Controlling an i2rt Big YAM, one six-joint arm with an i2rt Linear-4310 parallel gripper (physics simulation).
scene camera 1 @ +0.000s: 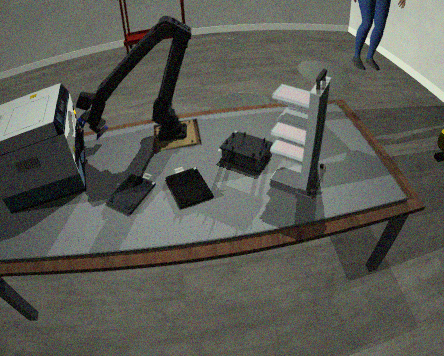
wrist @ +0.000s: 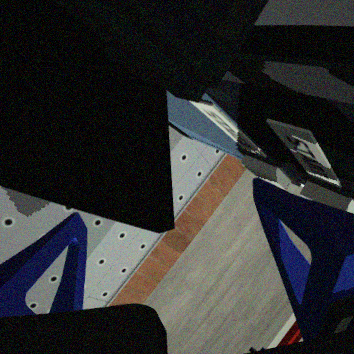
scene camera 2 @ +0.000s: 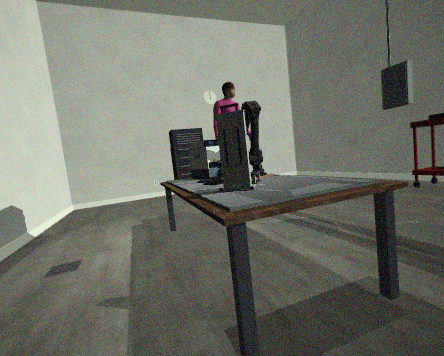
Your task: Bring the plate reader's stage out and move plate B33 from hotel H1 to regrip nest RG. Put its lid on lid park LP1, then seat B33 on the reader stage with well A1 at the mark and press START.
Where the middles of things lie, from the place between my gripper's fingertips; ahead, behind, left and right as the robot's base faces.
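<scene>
Dark stage door (wrist: 90, 135): 2 cm to the left of my hand, 6 cm above it and 15 cm ahead of it.
</scene>
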